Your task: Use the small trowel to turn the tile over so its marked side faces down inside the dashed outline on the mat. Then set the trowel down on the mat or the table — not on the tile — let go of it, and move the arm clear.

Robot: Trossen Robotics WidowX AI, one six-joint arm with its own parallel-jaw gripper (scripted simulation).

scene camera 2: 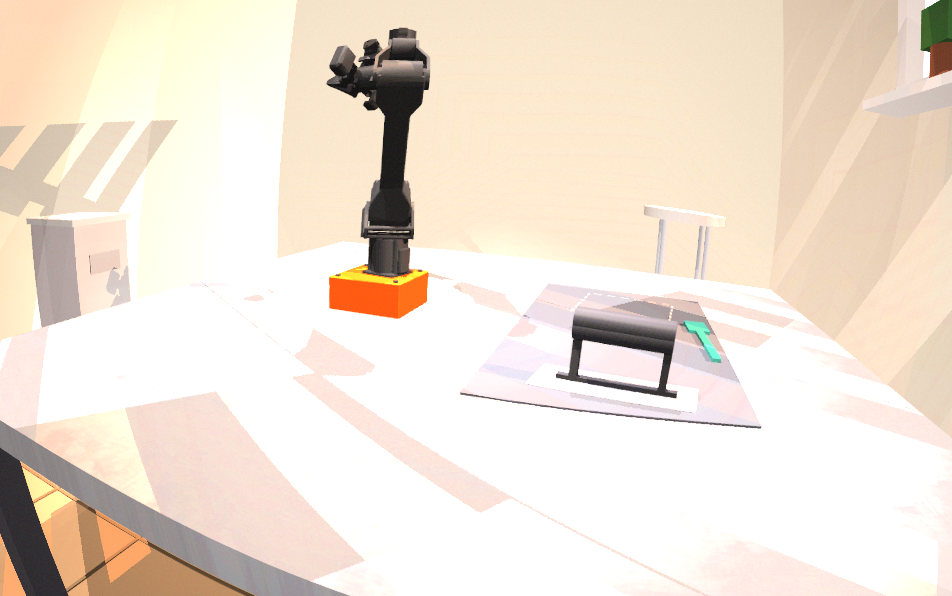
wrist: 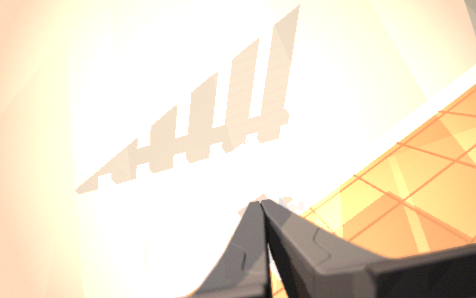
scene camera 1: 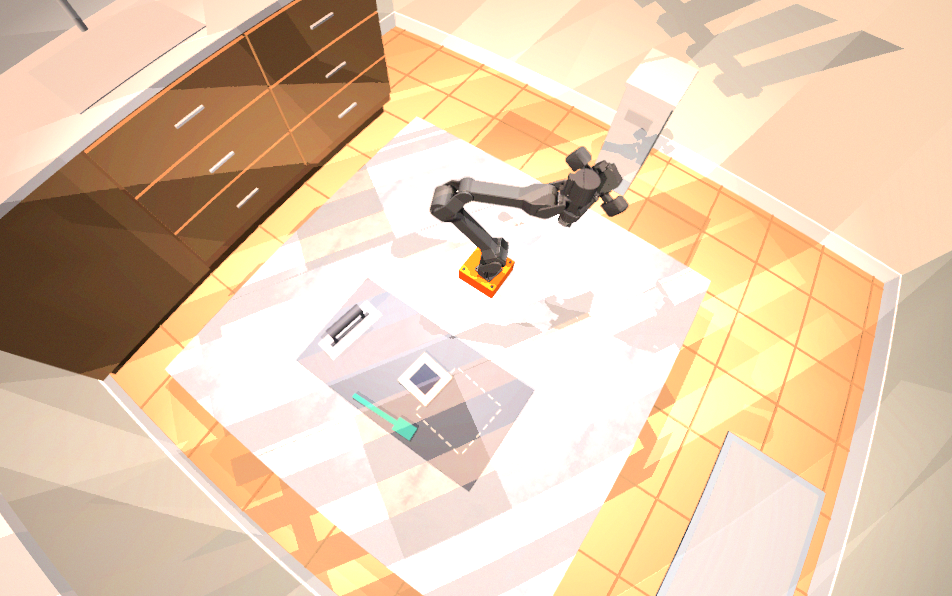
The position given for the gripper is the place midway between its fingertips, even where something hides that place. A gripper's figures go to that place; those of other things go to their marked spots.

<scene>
The gripper [scene camera 1: 613, 164] is 110 cm from the lens. A white tile [scene camera 1: 424, 379] is 121 cm from the lens. A grey trowel [scene camera 1: 358, 319]: 131 cm from the lens.
</scene>
